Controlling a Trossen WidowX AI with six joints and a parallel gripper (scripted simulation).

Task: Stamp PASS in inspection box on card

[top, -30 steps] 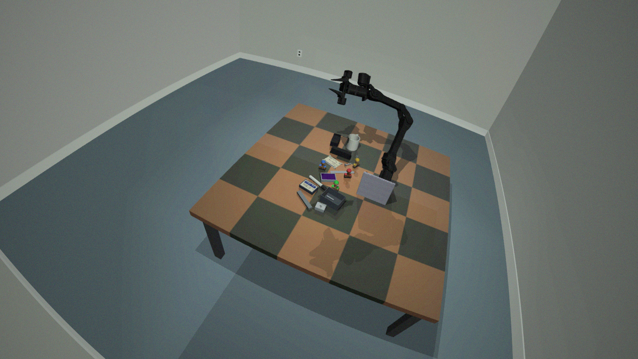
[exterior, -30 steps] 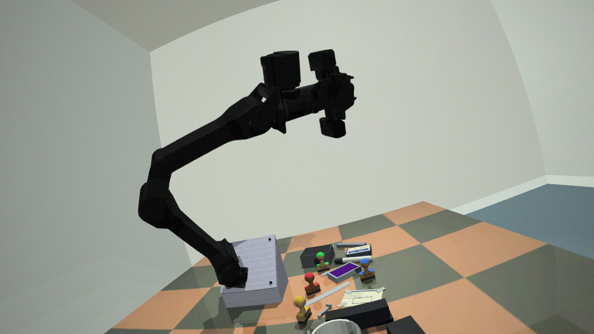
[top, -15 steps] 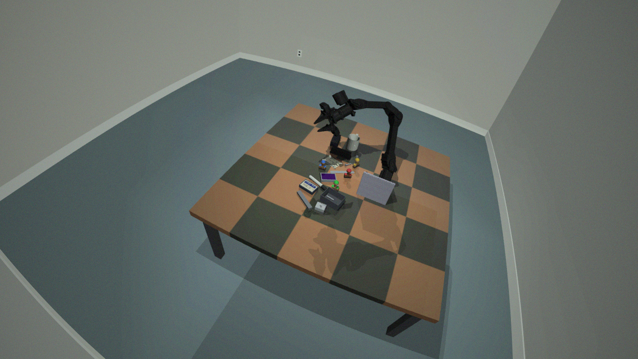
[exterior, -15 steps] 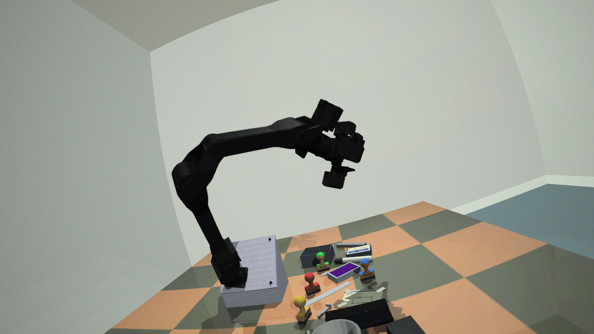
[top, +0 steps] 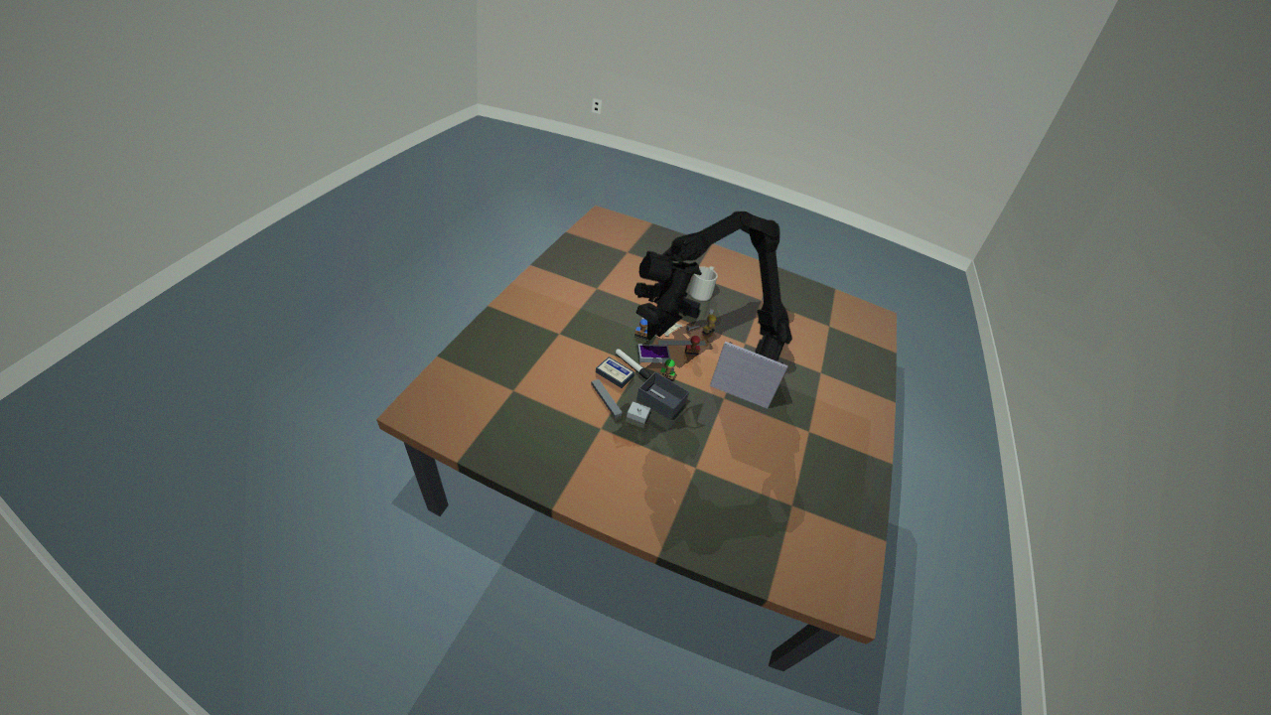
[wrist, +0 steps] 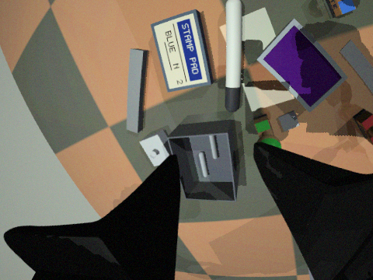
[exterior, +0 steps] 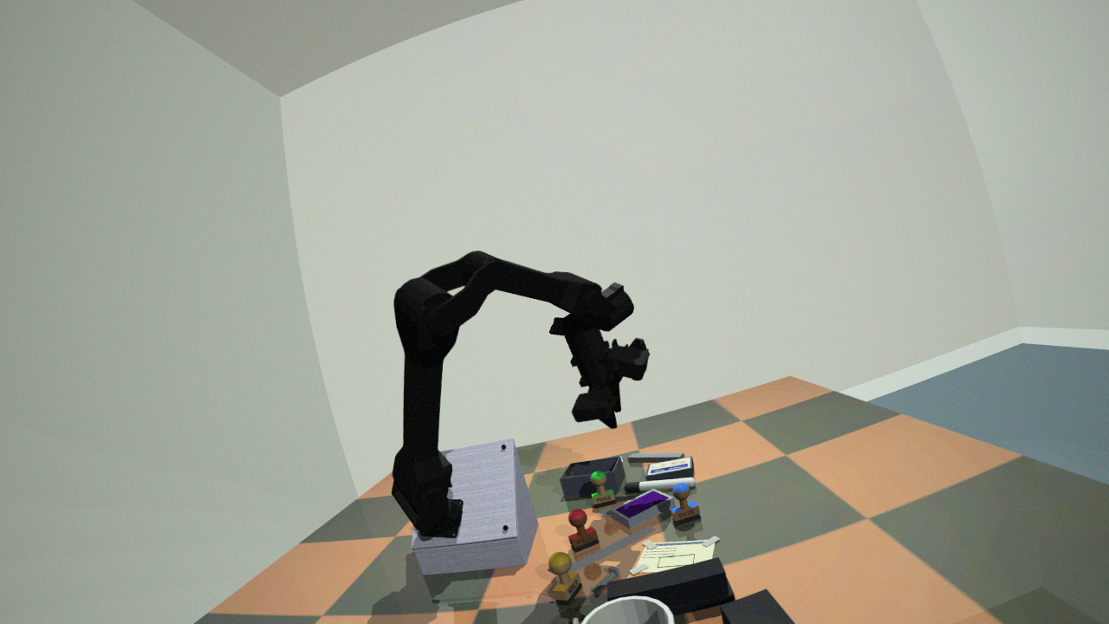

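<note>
My gripper tip is 130 mm above the green-knobbed stamp, 50 mm past it and 30 mm to the left of it. The rest, counted from my gripper tip: purple ink pad (140 mm below, 90 mm to the right, 20 mm ahead); grey tray (140 mm below, 80 mm behind, 60 mm to the left); white marker (140 mm below, 30 mm ahead, 10 mm to the right).
</note>
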